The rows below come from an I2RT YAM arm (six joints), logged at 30 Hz.
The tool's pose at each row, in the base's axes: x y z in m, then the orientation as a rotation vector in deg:
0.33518, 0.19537, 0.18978, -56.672, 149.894, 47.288
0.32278, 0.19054, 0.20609, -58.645, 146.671, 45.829
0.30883, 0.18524, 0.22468, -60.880, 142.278, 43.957
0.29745, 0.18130, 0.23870, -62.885, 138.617, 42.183
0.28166, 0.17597, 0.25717, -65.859, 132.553, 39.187
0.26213, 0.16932, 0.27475, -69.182, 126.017, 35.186
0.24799, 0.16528, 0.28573, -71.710, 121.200, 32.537
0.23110, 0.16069, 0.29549, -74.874, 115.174, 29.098
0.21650, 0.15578, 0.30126, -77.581, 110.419, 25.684
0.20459, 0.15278, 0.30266, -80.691, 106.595, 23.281
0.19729, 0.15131, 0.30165, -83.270, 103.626, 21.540
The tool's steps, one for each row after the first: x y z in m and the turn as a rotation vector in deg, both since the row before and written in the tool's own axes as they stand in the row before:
0.00550, 0.01221, -0.01624, 0.934, -1.685, -2.758
0.00481, 0.01388, -0.01878, 1.259, -2.422, -3.563
0.00291, 0.01101, -0.01456, 1.139, -1.859, -3.133
0.00300, 0.01482, -0.01975, 1.966, -3.080, -5.121
0.00395, 0.01647, -0.02116, 2.540, -2.929, -5.895
0.00154, 0.01158, -0.01415, 1.563, -2.005, -4.402
0.00235, 0.01337, -0.01474, 1.942, -2.284, -5.644
0.00291, 0.01095, -0.01193, 1.813, -1.353, -4.843
0.00313, 0.00957, -0.00718, 0.676, -0.634, -4.302
0.00253, 0.00641, -0.00301, 0.293, -0.376, -3.398

